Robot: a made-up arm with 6 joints. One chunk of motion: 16 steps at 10 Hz.
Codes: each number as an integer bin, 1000 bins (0 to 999) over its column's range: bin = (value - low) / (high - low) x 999, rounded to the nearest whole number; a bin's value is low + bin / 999 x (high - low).
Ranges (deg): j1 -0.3..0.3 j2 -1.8..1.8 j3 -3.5..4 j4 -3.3..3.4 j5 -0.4..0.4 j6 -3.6..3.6
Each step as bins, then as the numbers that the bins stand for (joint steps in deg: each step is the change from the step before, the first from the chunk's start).
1 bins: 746 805 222 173 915 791
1 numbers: 0.148 1.101 -1.833 -2.140 0.333 2.101
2 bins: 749 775 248 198 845 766
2 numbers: 0.150 0.993 -1.638 -1.972 0.277 1.921
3 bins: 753 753 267 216 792 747
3 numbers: 0.152 0.914 -1.495 -1.851 0.234 1.784
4 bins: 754 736 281 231 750 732
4 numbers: 0.153 0.852 -1.390 -1.751 0.201 1.676
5 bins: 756 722 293 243 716 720
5 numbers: 0.154 0.802 -1.300 -1.670 0.173 1.589
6 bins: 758 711 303 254 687 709
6 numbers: 0.155 0.762 -1.225 -1.596 0.150 1.510
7 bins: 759 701 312 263 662 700
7 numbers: 0.156 0.726 -1.158 -1.536 0.130 1.445
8 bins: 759 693 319 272 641 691
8 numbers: 0.156 0.697 -1.105 -1.476 0.113 1.380
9 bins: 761 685 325 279 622 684
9 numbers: 0.157 0.668 -1.060 -1.429 0.098 1.330
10 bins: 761 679 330 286 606 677
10 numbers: 0.157 0.647 -1.023 -1.382 0.085 1.279
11 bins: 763 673 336 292 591 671
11 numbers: 0.158 0.625 -0.977 -1.342 0.073 1.236
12 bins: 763 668 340 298 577 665
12 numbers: 0.158 0.607 -0.947 -1.301 0.062 1.193
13 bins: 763 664 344 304 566 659
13 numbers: 0.158 0.593 -0.917 -1.261 0.053 1.150
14 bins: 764 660 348 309 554 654
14 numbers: 0.159 0.578 -0.887 -1.228 0.044 1.114
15 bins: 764 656 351 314 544 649
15 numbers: 0.159 0.564 -0.865 -1.194 0.036 1.077
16 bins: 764 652 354 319 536 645
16 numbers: 0.159 0.550 -0.842 -1.161 0.029 1.049
